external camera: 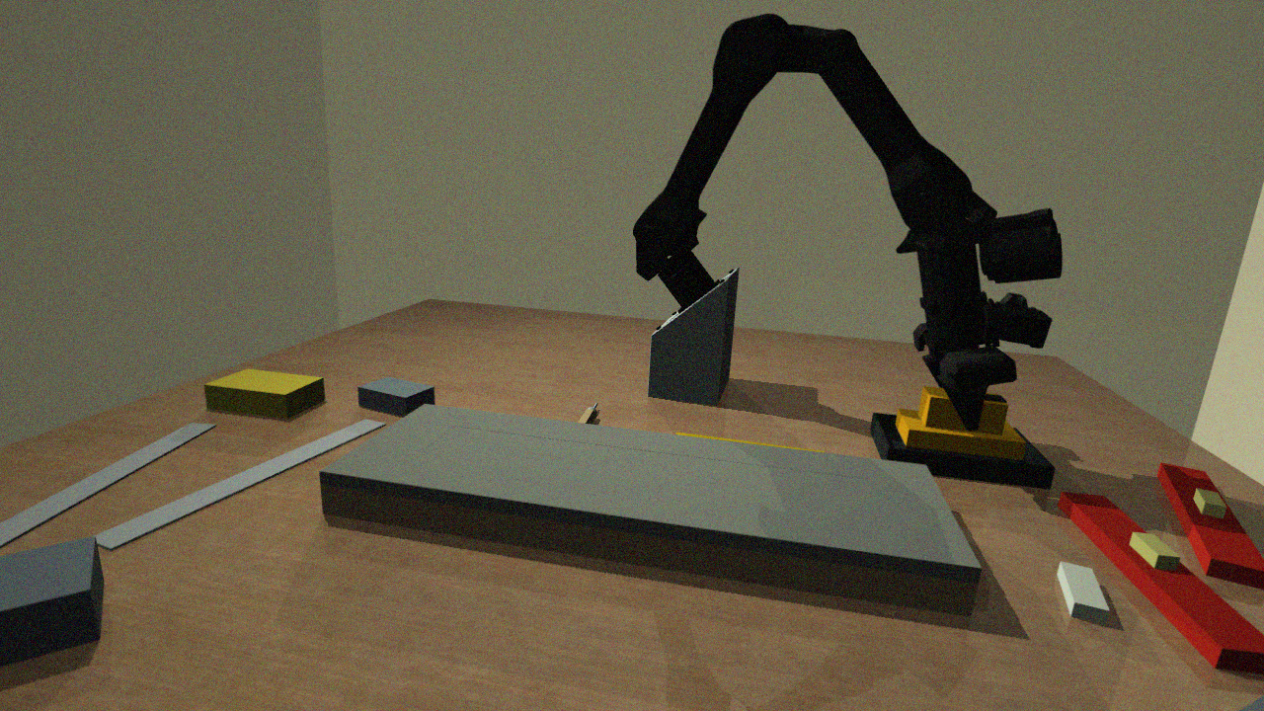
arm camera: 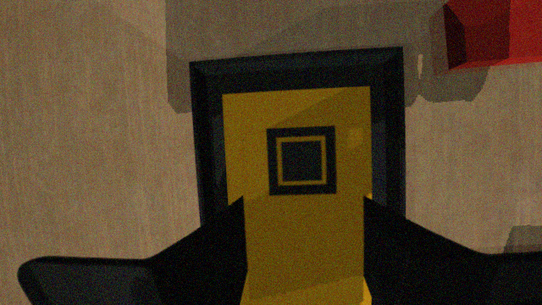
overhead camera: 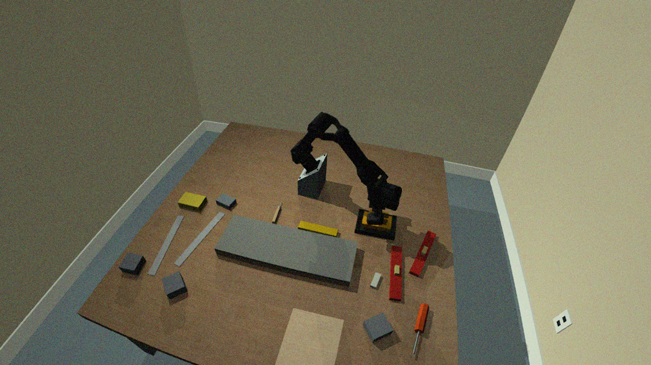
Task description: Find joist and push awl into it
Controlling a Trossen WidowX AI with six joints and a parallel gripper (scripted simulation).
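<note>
Now: the black tray 10 mm to the right of my gripper tip and 30 mm below it. Also, from my gripper tip: thin yellow bar: 80 mm ahead, 240 mm to the right, 30 mm below; then yellow stud finder: 10 mm to the left, 20 mm above; then small white block: 260 mm ahead, 10 mm to the left, 40 mm below.
</note>
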